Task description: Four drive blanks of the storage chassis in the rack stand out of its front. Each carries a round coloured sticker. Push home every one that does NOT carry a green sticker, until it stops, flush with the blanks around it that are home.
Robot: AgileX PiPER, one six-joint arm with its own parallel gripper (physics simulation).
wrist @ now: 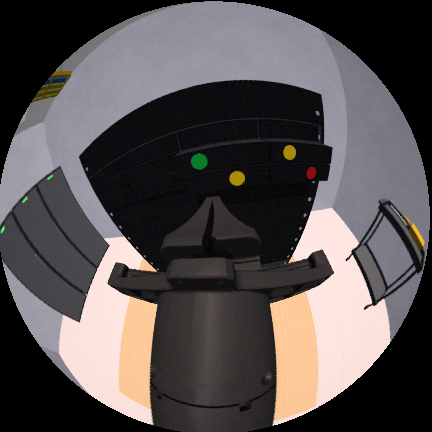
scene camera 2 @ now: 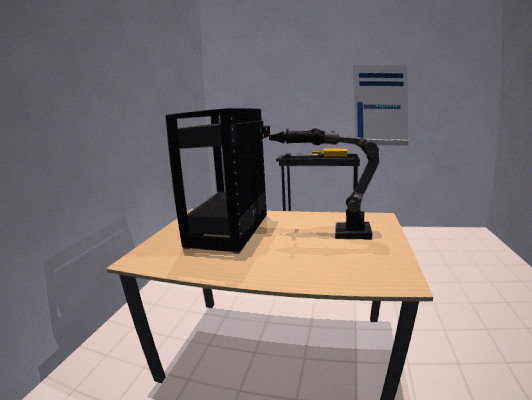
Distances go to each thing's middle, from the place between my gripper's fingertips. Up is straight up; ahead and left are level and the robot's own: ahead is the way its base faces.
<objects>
Right now my hand is 100 mm short of the green-stickered blank (wrist: 232, 153), 40 mm below it and 10 mm to the left of it. Also, from my hand: red-stickered blank (wrist: 283, 172): 120 mm to the right, 110 mm ahead, 10 mm above.
</objects>
